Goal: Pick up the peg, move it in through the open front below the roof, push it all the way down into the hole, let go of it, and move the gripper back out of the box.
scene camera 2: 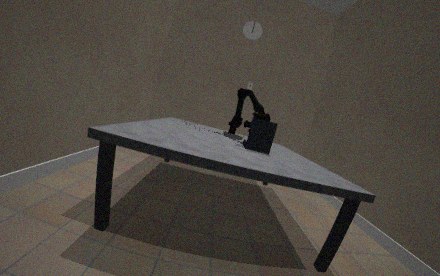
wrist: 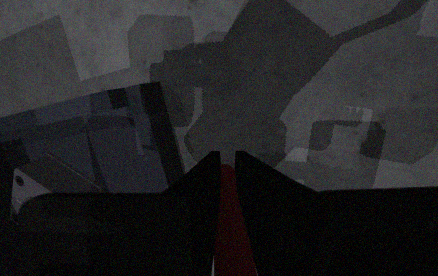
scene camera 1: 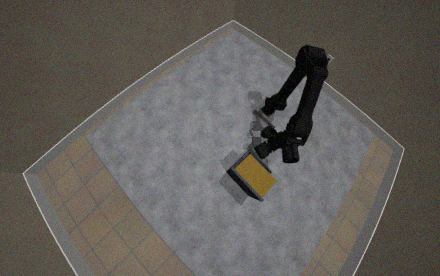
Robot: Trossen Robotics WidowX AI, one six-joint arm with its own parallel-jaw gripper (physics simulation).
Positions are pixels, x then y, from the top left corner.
Scene:
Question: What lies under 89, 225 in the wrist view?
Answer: My gripper.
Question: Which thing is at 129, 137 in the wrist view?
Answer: A dark box.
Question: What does my gripper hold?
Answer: A red peg.

